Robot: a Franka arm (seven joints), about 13 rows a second.
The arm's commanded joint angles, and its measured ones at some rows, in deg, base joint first. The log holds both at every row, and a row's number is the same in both.
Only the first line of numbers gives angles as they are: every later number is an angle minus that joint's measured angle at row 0.
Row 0, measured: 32.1 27.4 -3.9 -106.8 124.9 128.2 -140.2
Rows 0 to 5, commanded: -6.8 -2.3 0.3 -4.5 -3.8 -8.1 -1.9; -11.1 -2.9 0.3 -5.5 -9.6 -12.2 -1.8; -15.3 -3.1 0.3 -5.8 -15.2 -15.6 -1.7; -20.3 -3.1 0.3 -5.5 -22.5 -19.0 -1.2; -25.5 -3.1 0.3 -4.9 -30.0 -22.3 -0.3; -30.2 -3.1 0.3 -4.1 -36.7 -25.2 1.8
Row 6, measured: -22.8 -1.2 -0.7 -3.2 -27.6 -21.0 -0.4
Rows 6 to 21, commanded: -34.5 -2.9 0.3 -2.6 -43.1 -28.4 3.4; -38.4 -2.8 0.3 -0.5 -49.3 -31.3 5.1; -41.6 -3.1 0.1 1.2 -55.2 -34.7 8.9; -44.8 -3.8 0.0 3.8 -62.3 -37.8 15.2; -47.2 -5.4 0.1 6.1 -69.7 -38.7 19.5; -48.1 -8.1 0.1 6.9 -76.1 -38.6 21.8; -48.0 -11.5 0.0 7.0 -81.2 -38.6 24.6; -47.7 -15.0 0.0 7.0 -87.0 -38.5 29.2; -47.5 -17.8 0.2 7.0 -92.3 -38.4 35.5; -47.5 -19.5 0.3 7.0 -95.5 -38.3 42.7; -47.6 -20.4 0.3 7.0 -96.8 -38.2 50.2; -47.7 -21.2 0.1 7.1 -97.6 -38.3 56.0; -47.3 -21.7 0.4 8.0 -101.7 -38.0 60.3; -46.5 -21.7 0.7 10.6 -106.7 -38.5 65.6; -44.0 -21.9 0.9 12.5 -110.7 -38.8 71.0; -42.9 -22.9 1.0 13.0 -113.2 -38.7 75.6
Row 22, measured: -45.4 -21.9 0.4 11.0 -108.3 -38.8 67.5
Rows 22 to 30, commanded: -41.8 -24.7 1.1 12.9 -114.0 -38.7 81.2; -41.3 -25.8 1.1 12.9 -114.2 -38.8 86.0; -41.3 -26.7 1.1 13.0 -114.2 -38.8 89.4; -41.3 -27.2 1.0 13.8 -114.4 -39.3 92.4; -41.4 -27.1 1.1 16.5 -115.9 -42.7 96.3; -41.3 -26.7 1.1 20.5 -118.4 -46.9 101.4; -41.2 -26.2 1.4 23.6 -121.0 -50.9 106.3; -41.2 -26.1 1.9 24.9 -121.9 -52.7 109.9; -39.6 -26.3 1.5 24.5 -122.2 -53.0 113.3
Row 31, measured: -40.6 -27.5 1.0 22.2 -120.2 -50.9 107.3
